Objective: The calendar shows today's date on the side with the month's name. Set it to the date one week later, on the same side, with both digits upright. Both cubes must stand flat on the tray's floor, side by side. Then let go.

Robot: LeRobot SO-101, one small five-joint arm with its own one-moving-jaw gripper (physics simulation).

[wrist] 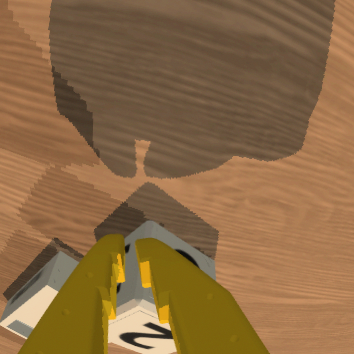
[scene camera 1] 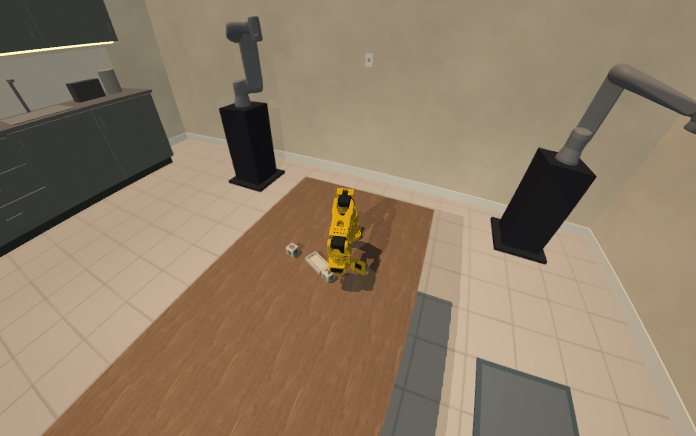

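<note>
A pale cube is on the wooden surface by the near end of the calendar tray. Its cream face shows a black 2 in the wrist view; dark marks on its grey faces are partly hidden by the jaws. The pale tray lies to its left; the left jaw hides whether they touch. The other cube lies apart, left of the tray, its marks too small to read. My gripper is shut and empty, tips close together, drawn over the near cube without pressing its two sides.
The wooden surface extends around the tray and cubes. My arm stands behind and to the right of the tray. Two grey arms on black pedestals stand farther back, left and right. A kitchen counter is at the far left.
</note>
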